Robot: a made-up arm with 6 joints.
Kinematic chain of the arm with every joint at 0, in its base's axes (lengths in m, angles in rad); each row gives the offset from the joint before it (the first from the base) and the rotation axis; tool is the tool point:
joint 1: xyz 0 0 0.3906 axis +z
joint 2: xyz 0 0 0 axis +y
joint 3: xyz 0 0 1.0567 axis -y
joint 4: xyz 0 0 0 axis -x
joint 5: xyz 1.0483 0 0 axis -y
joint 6: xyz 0 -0.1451 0 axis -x
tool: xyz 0 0 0
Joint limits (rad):
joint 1: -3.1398..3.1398
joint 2: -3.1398..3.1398
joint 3: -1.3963..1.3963
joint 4: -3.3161..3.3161
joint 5: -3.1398..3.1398
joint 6: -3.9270..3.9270
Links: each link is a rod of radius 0.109 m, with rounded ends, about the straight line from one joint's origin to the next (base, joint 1, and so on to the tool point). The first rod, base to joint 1, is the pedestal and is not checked.
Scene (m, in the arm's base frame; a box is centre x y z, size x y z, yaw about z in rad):
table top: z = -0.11
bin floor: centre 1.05 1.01 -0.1 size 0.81 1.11 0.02 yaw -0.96
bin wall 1: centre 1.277 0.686 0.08 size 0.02 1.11 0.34 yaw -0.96
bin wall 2: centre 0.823 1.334 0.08 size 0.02 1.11 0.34 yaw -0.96
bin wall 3: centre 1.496 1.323 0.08 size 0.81 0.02 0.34 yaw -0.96
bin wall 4: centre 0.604 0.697 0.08 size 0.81 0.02 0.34 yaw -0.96
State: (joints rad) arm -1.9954 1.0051 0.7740 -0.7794 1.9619 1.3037
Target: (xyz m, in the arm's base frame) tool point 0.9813 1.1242 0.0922
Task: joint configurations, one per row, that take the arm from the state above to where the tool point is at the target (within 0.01 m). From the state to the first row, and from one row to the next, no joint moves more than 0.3 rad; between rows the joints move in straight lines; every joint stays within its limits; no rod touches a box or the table.
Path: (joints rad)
1: -1.7041 0.8906 0.8006 -0.7858 2.0335 1.3194
2: -1.4128 0.7760 0.8272 -0.7923 2.1051 1.3350
3: -1.1215 0.6615 0.8538 -0.7987 2.1767 1.3507
4: -0.8302 0.5470 0.8804 -0.8051 2.2483 1.3664
5: -0.5389 0.4325 0.9070 -0.8116 2.3199 1.3820
6: -0.2476 0.3179 0.9336 -0.8180 2.3916 1.3977
7: 0.0437 0.2034 0.9602 -0.8244 2.4632 1.4134
8: 0.3292 0.4693 0.6922 -0.9052 2.2961 1.3768
9: 0.6147 0.7352 0.4241 -0.9860 2.1290 1.3403
10: 0.9001 1.0011 0.1561 -1.0667 1.9619 1.3037

